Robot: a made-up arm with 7 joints.
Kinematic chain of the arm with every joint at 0, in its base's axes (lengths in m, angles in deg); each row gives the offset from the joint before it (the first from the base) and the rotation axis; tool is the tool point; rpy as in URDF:
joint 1: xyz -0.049 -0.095 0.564 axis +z
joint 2: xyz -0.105 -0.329 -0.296 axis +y
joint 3: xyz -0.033 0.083 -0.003 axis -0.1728 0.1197 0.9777
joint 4: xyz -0.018 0 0.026 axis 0.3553 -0.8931 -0.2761
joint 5: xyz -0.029 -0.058 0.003 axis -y
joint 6: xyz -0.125 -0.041 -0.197 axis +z
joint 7: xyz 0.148 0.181 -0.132 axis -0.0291 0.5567 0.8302
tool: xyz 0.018 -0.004 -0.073 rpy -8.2 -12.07 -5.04
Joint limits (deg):
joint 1: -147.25..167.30
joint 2: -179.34..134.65
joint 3: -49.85..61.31
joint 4: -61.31..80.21
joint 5: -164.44..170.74
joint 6: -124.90..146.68
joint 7: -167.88..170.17
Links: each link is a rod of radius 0.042 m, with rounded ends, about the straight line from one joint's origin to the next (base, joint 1, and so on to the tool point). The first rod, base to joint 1, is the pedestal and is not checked.
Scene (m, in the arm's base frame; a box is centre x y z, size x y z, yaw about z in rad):
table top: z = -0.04
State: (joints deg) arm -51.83 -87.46 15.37 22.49 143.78 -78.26 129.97
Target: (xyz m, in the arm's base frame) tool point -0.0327 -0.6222 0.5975
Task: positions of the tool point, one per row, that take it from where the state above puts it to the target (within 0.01 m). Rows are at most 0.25 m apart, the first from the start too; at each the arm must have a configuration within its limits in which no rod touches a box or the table.
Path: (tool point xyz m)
1: -0.6762 -0.1994 0.4107
2: -0.5908 -0.3796 0.4800
3: -0.4424 -0.5242 0.5365
4: -0.2478 -0.6098 0.5767
5: -0.0327 -0.6222 0.5975

